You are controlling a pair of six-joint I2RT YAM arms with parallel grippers.
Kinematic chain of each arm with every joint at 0, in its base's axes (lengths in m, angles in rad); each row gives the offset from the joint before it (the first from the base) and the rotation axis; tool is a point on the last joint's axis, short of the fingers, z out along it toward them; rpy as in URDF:
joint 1: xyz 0 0 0.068 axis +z
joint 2: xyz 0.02 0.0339 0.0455 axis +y
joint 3: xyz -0.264 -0.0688 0 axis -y
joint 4: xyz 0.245 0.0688 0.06 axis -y
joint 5: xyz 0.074 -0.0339 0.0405 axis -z
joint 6: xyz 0.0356 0 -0.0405 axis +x
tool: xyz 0 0 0 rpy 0 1.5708 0
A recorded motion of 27 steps. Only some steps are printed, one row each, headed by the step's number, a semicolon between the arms.
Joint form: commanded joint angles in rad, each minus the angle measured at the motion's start. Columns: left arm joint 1, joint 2, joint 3, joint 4, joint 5, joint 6; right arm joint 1, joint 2, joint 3, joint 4, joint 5, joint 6.
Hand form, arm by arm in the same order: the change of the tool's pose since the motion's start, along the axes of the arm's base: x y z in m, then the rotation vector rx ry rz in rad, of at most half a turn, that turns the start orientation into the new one. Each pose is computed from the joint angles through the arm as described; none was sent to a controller.
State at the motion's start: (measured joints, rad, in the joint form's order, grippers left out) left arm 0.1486 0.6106 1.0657 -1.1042 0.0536 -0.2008; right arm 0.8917 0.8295 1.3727 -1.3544 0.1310 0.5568
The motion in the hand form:
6: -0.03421 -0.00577 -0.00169 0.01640 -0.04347 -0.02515; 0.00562 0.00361 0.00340 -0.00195 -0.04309 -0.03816
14: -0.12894 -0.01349 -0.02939 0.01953 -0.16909 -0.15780; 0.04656 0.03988 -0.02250 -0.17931 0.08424 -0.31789
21: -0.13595 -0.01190 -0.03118 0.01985 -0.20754 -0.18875; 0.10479 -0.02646 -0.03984 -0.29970 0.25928 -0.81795
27: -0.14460 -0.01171 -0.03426 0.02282 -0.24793 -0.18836; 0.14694 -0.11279 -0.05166 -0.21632 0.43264 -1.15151
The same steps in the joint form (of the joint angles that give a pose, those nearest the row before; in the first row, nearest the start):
6: -0.0059 -0.1225 -0.0030 -0.0752 0.0098 0.0194; -0.0038 0.0156 0.0073 0.0339 0.0488 0.0004
14: -0.1384 -0.4734 -0.0030 -0.3014 0.0134 0.0157; -0.0240 0.2266 0.0065 -0.0236 0.2151 0.2121
21: -0.1701 -0.5066 -0.0031 -0.2964 0.0130 0.0156; -0.5604 0.3243 0.0080 -0.1041 0.2178 0.1804
27: -0.1702 -0.5470 -0.0031 -0.2964 0.0129 0.0156; -1.0472 0.4677 0.0568 -0.0603 0.0988 0.0858

